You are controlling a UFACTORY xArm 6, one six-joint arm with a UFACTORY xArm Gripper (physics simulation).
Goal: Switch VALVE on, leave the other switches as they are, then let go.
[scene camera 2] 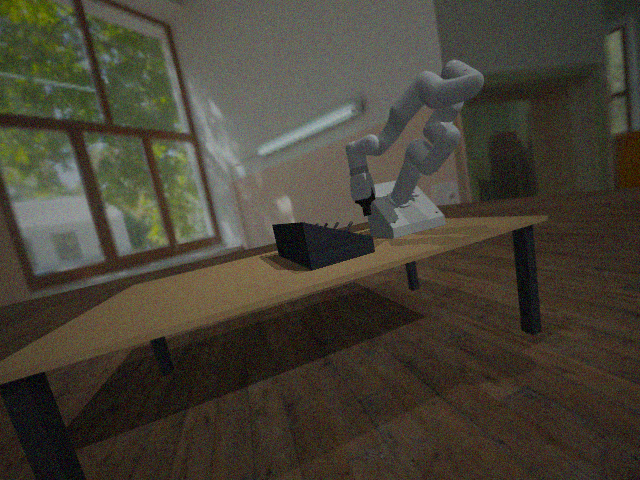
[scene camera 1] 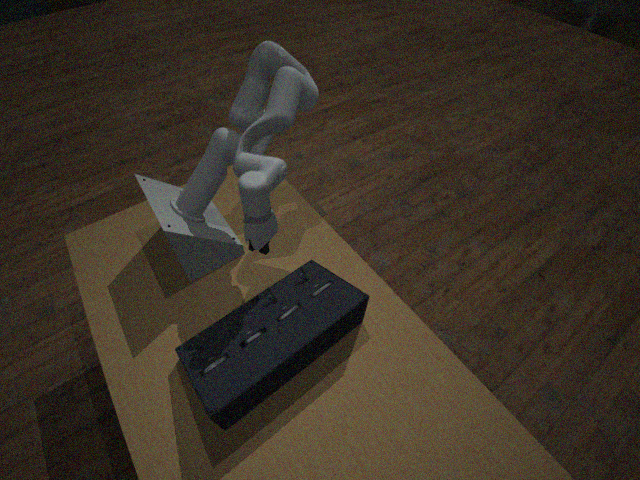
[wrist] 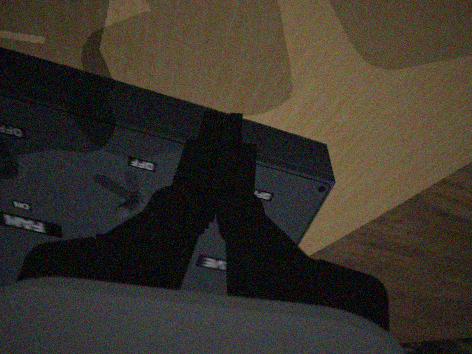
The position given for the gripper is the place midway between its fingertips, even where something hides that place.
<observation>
In view: the gripper [scene camera 1: 264, 251] and a dark switch box [wrist: 84, 144].
The gripper shows as well in scene camera 2 [scene camera 2: 367, 215] and in the wrist view [wrist: 225, 137].
</observation>
